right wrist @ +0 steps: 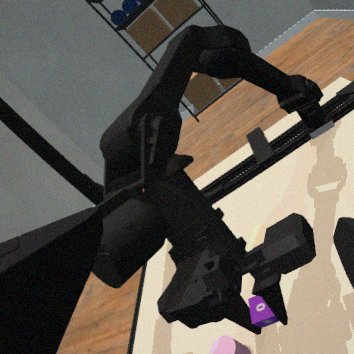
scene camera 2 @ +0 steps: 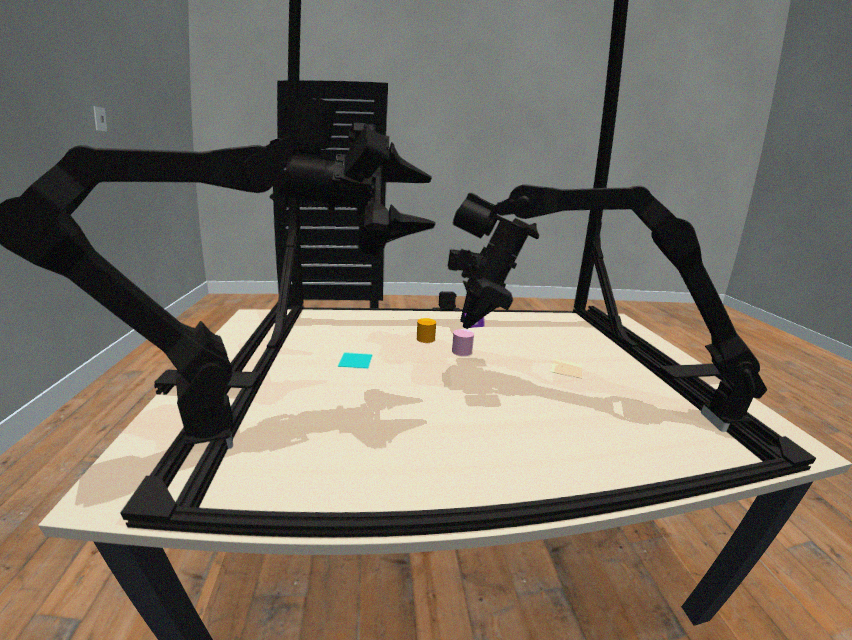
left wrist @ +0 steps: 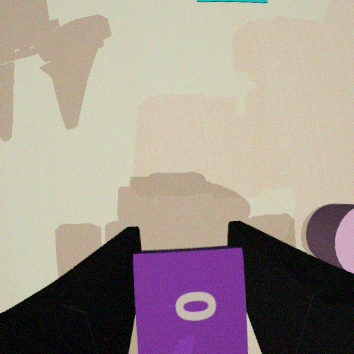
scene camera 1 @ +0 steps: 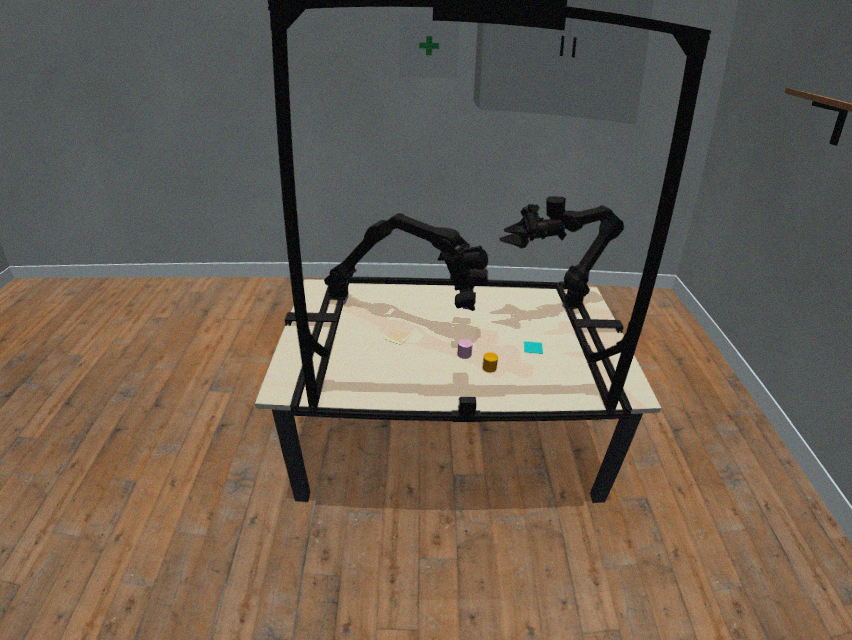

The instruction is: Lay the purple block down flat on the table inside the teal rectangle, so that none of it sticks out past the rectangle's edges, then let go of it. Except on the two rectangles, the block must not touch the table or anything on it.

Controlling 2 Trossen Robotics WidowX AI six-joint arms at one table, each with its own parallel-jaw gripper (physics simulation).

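Places are measured from the left arm's base along level axes (x ahead, y left, z up), in metres.
Pixels of known places: left gripper, fingertip midpoint: (right wrist: 272, 326) (scene camera 2: 463, 325) (left wrist: 183, 235) (scene camera 1: 473, 307); right gripper, fingertip midpoint: (right wrist: 222, 225) (scene camera 2: 432, 201) (scene camera 1: 501, 235); left arm's base, origin of the base link: (right wrist: 315, 121) (scene camera 2: 726, 412) (scene camera 1: 338, 295); right arm's base, origin of the base link: (scene camera 2: 208, 428) (scene camera 1: 573, 304).
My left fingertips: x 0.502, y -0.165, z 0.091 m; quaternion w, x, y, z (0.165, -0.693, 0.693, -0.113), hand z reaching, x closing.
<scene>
Ahead of a thing's pixels: the offset from my left fingertips to its top centre. "*": to the spot under its first point.
The purple block {dx -0.019, dy -0.001, dz +0.024 m} (scene camera 2: 477, 321) (left wrist: 192, 280) (right wrist: 262, 311), with a pale ring mark on its face, is held above the table between the fingers of my left gripper (left wrist: 183, 235) (right wrist: 272, 326). In scene camera 1 my left gripper (scene camera 1: 465, 307) hides most of it. The teal rectangle {* dx +0.212, dy -0.049, dz -0.109 m} (scene camera 1: 533, 347) (scene camera 2: 355, 360) (left wrist: 232, 1) lies on the table, at the right in scene camera 1 and left of the cylinders in scene camera 2. My right gripper (scene camera 1: 506, 235) (scene camera 2: 432, 201) is open and empty, high above the table.
A pink-purple cylinder {dx -0.019, dy -0.114, dz -0.065 m} (scene camera 1: 464, 349) (scene camera 2: 462, 343) (left wrist: 345, 237) (right wrist: 225, 346) and an orange cylinder {dx +0.062, dy -0.176, dz -0.065 m} (scene camera 1: 489, 362) (scene camera 2: 426, 330) stand on the table. A pale yellow rectangle {* dx -0.246, dy -0.043, dz -0.109 m} (scene camera 1: 397, 336) (scene camera 2: 567, 369) lies on the other side of them from the teal one. Black posts and rails frame the table.
</scene>
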